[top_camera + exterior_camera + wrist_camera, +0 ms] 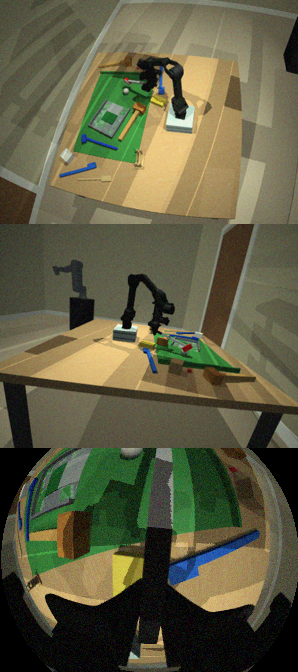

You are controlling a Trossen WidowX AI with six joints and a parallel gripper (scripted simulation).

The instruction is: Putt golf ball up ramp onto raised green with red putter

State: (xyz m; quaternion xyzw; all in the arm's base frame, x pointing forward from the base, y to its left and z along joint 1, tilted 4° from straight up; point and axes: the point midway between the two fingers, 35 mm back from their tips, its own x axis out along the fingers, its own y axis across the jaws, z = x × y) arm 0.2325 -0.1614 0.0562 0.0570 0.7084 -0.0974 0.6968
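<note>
My gripper tip is 9 cm above the yellow block, 4 cm to the right of it and 4 cm past it. The rest, counted from my gripper tip: red putter (12 cm ahead, 2 cm to the right); white golf ball (22 cm ahead, 8 cm below, 1 cm to the left).
</note>
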